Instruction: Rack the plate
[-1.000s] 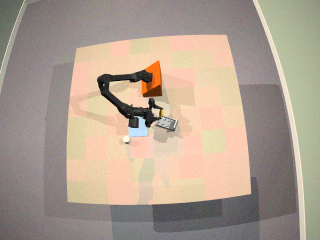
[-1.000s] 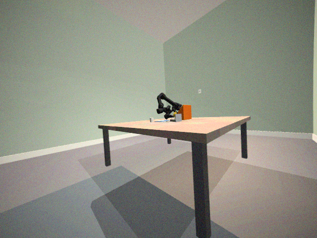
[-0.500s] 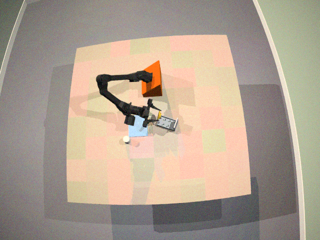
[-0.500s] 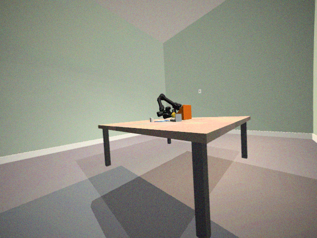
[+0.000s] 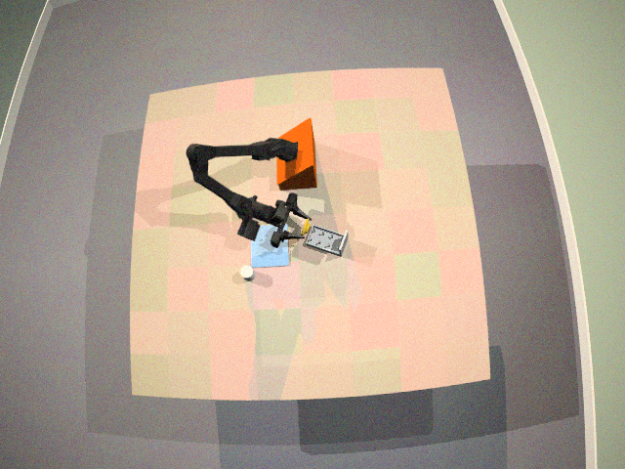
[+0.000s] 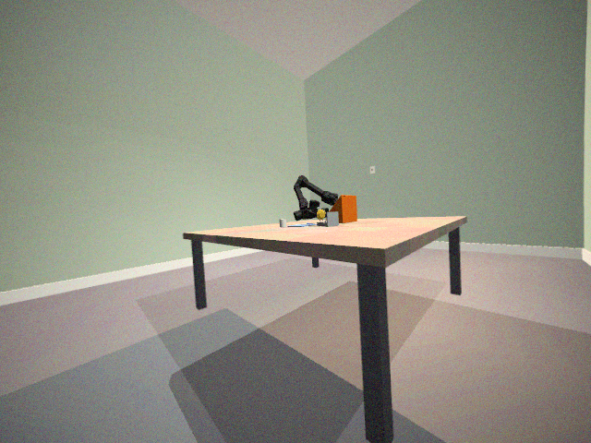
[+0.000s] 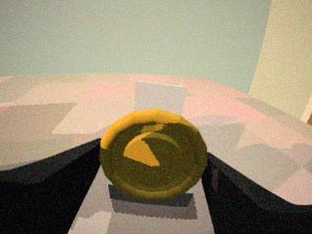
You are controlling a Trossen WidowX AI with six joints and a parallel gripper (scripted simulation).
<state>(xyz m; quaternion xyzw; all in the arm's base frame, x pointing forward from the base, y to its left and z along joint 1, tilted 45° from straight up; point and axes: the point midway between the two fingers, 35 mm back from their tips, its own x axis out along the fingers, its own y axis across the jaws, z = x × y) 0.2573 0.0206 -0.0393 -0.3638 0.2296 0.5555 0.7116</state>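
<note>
Now: the grey dish rack 20 mm ahead of my gripper tip, 60 mm to the left of it and 40 mm below it. From my gripper tip the other things lie so: light blue mat: 50 mm ahead, 140 mm to the right, 60 mm below; white cup: 160 mm ahead, 200 mm to the right, 40 mm below; yellow plate: 10 mm to the right.
</note>
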